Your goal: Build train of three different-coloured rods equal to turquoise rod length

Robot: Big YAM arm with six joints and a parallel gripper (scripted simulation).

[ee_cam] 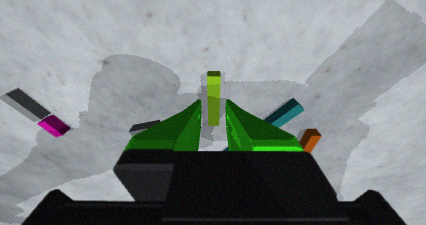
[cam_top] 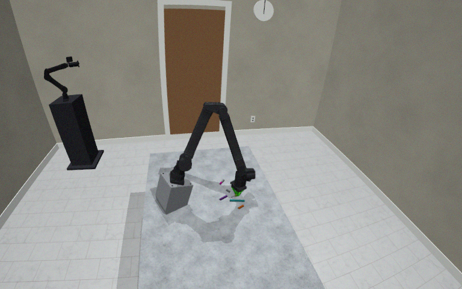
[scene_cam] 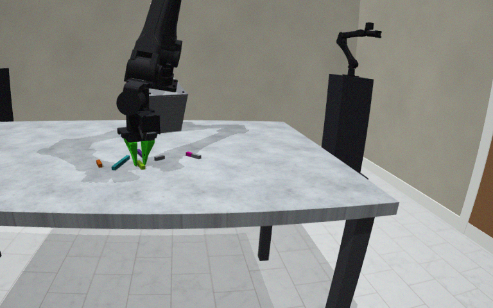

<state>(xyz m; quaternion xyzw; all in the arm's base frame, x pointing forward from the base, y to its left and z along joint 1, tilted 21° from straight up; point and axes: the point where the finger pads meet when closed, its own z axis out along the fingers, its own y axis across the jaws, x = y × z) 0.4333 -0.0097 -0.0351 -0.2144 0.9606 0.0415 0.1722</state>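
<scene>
Right now my hand is 1 cm short of the lime rod and 1 cm above it. From my hand the other things lie so: purple rod (10 cm behind, 2 cm to the right, 1 cm below); turquoise rod (6 cm to the right, 1 cm below, 1 cm behind); orange rod (11 cm to the right, 1 cm below).
</scene>
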